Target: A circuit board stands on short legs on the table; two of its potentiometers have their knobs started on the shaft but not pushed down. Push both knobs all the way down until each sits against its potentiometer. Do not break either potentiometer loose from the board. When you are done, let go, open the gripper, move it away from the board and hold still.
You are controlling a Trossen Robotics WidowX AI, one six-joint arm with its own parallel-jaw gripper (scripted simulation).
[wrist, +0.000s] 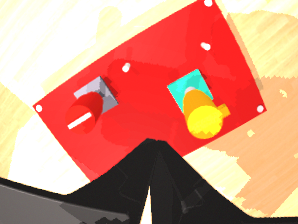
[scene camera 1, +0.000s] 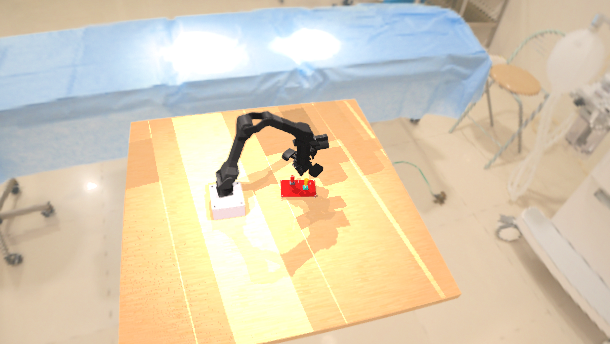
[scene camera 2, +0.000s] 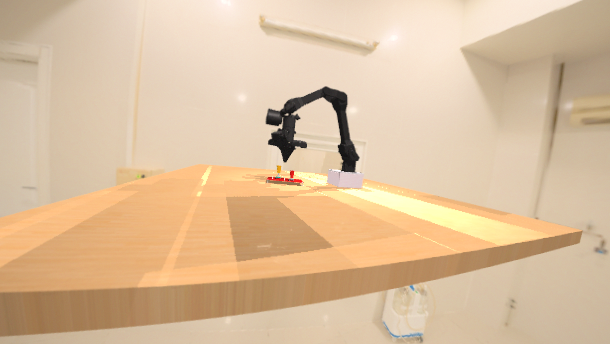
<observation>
My gripper (wrist: 154, 148) is shut and holds nothing. Further things: a yellow knob (wrist: 203, 119).
</observation>
